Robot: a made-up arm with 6 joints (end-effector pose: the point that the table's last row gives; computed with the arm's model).
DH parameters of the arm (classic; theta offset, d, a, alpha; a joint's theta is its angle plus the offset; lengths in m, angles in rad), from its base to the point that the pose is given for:
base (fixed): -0.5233 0 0.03 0
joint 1: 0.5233 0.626 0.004 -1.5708
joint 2: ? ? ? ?
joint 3: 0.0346 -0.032 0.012 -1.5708
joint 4: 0 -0.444 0.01 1.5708
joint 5: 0 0.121 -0.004 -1.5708
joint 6: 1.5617 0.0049 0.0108 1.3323
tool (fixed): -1.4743 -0.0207 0 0
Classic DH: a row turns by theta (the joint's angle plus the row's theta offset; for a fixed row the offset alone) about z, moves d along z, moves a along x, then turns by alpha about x.
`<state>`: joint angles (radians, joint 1 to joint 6).
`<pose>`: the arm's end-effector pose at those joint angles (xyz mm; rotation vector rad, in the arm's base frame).
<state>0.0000 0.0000 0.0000 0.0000 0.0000 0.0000</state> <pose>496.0 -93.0 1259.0 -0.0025 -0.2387 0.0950</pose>
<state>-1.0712 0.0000 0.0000 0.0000 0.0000 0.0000</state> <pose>182.7 -464.9 1259.0 -0.1290 -0.2123 -0.9710</pose>
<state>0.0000 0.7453 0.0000 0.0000 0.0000 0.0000</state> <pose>801.7 -93.0 775.2 0.0325 0.5060 0.0901</pose>
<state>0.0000 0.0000 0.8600 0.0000 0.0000 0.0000</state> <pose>343.2 -93.0 1596.2 -0.0439 -1.0981 0.0895</pose>
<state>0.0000 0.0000 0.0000 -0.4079 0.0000 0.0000</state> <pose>496.0 -78.4 1216.5 0.4032 -0.2548 0.0449</pose>
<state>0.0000 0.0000 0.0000 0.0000 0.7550 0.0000</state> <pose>512.4 -93.0 1265.5 -0.0388 -0.9932 0.0908</pose>
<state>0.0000 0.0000 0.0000 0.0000 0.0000 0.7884</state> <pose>496.0 -110.4 1257.1 -0.7864 -0.1888 0.1841</pose>
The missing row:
joint 2: -1.5362 0 0.6354 3.1416
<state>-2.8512 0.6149 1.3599 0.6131 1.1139 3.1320</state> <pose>-601.4 -133.3 1498.3 0.2004 -1.4382 -0.3486</pose>
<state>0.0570 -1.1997 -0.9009 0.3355 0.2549 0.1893</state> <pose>-128.9 -104.5 1043.3 -0.5413 -0.7723 0.1466</pose>
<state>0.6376 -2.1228 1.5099 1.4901 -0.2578 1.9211</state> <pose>-682.7 -511.1 -33.7 0.1774 0.2383 -2.0644</pose>
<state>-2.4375 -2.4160 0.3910 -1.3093 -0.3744 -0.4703</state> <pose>657.0 506.4 392.5 -1.1590 -0.6915 0.2399</pose>
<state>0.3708 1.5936 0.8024 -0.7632 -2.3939 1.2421</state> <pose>890.6 231.0 238.9 0.7047 1.9080 2.3119</pose>
